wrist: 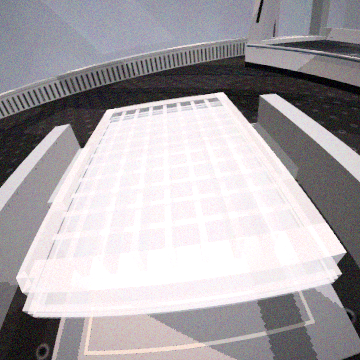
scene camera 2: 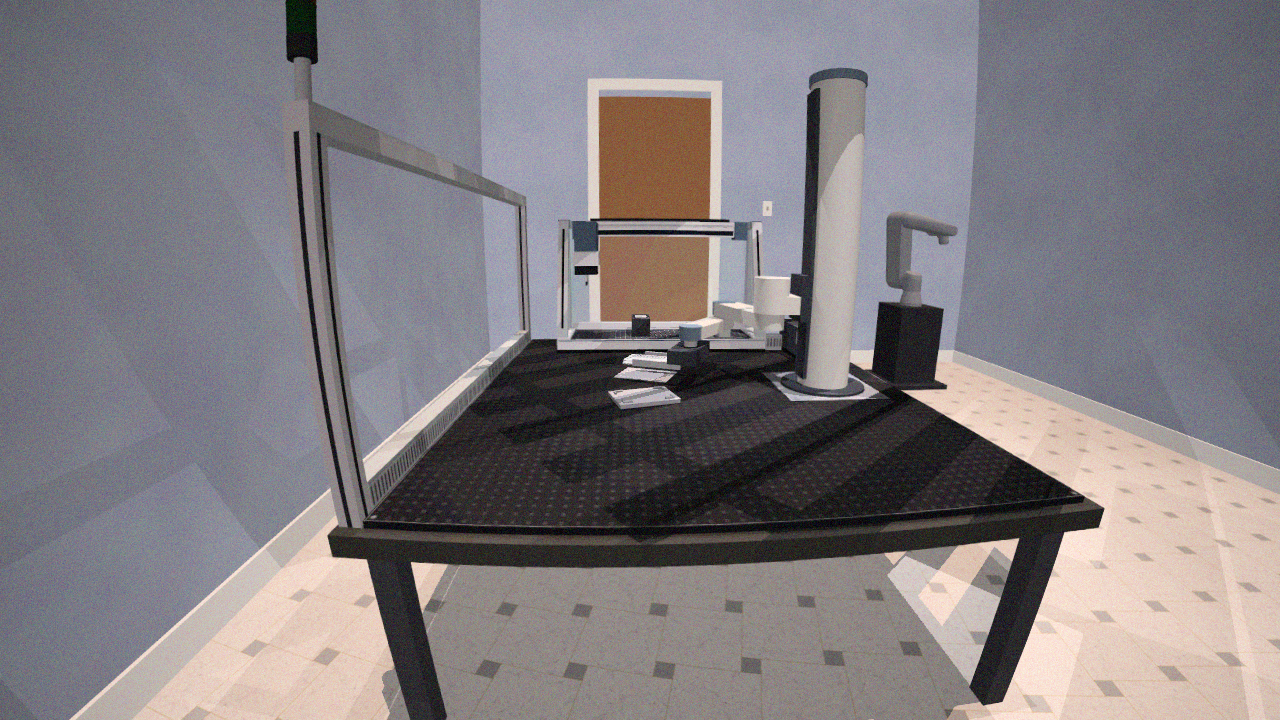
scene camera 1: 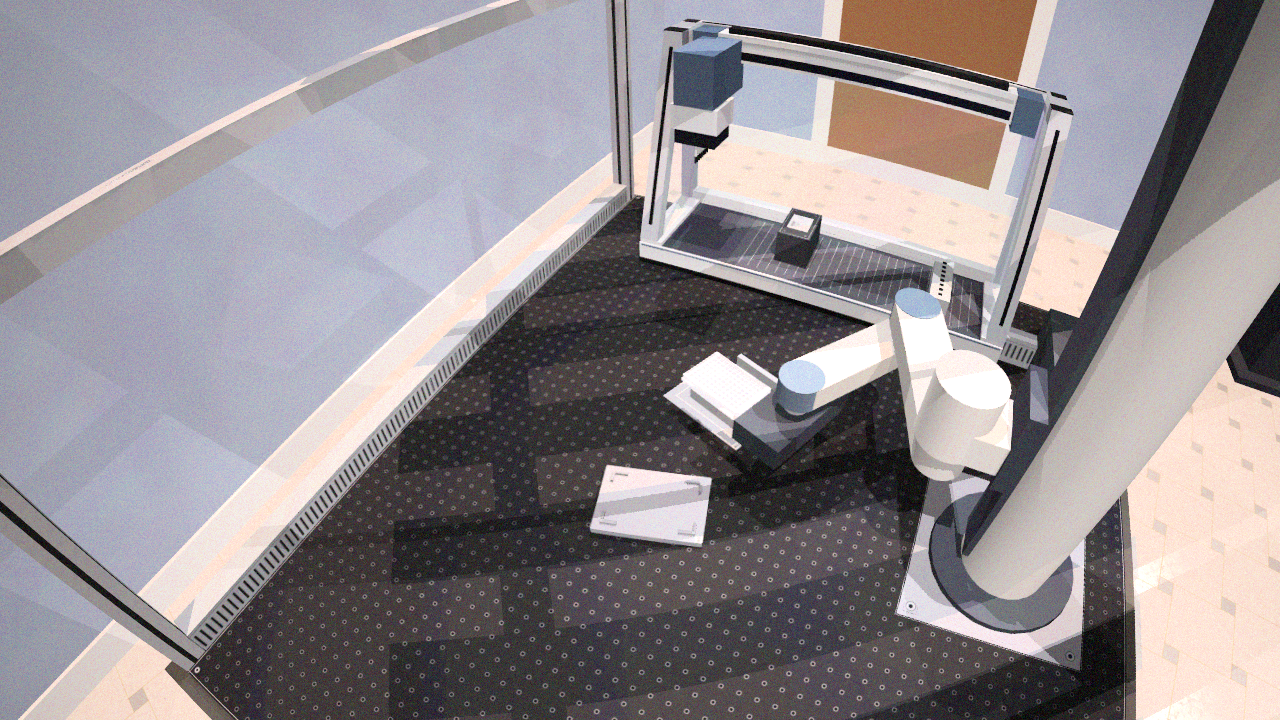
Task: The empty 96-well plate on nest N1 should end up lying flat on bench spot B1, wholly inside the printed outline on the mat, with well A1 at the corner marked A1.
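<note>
The white 96-well plate is held level between the two fingers of my gripper, which is shut on its long sides. In the scene camera 2 view a small gap shows below the plate, above the pale mat of the bench spot. In the wrist view part of the printed outline shows past the plate's near edge; the plate hides the rest. The corner mark A1 cannot be read. Nest N1, with its corner brackets, holds no plate.
A gantry frame with a small dark block on its deck stands at the back. The arm's column stands at the right. A framed screen runs along the left edge.
</note>
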